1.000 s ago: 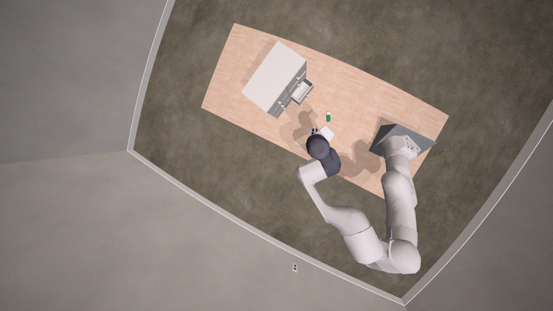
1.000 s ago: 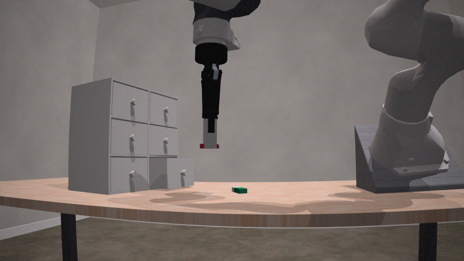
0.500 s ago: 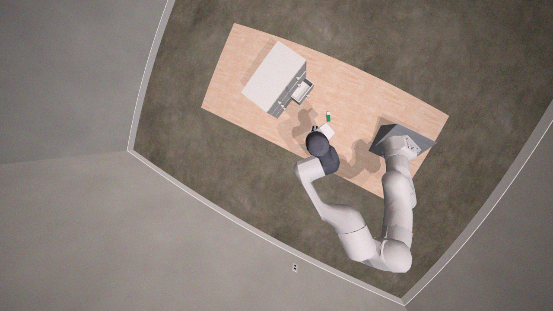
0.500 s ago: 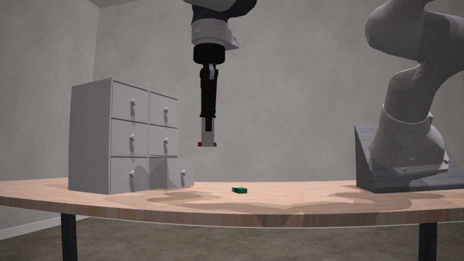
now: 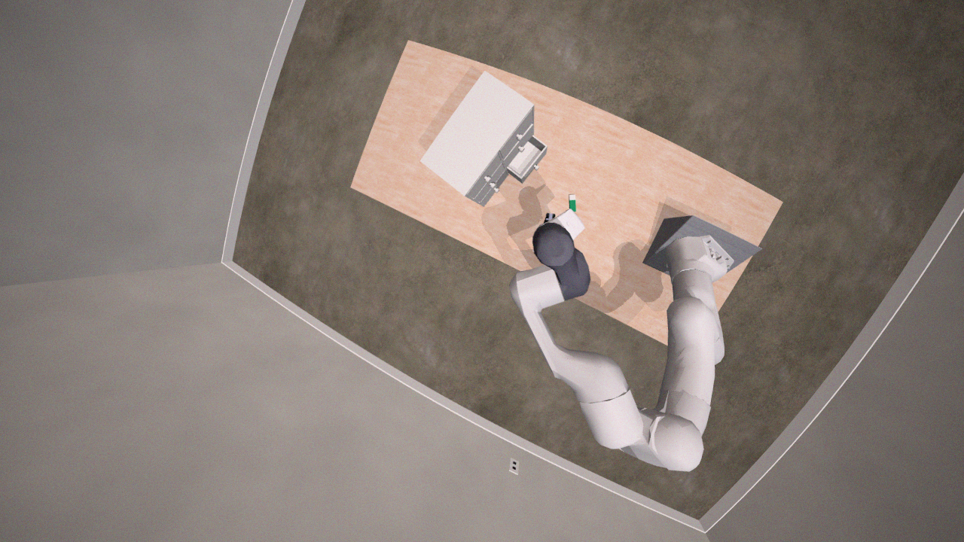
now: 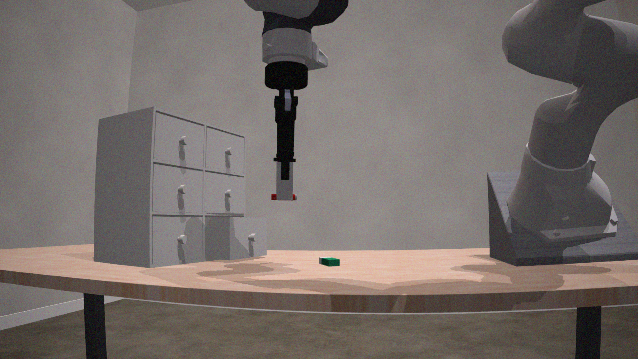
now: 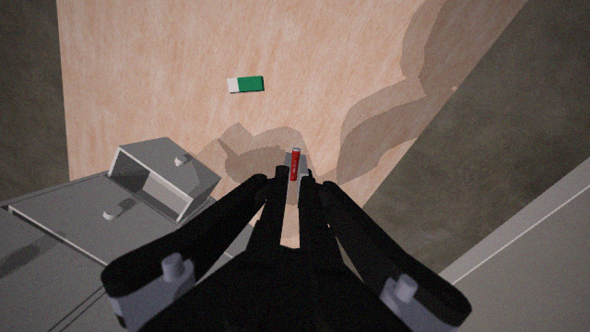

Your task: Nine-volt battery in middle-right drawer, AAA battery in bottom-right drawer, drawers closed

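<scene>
The green nine-volt battery is 310 mm ahead of my hand, 180 mm to the right of it and 40 mm below it. Also, from my hand: red AAA battery: 30 mm below.
</scene>
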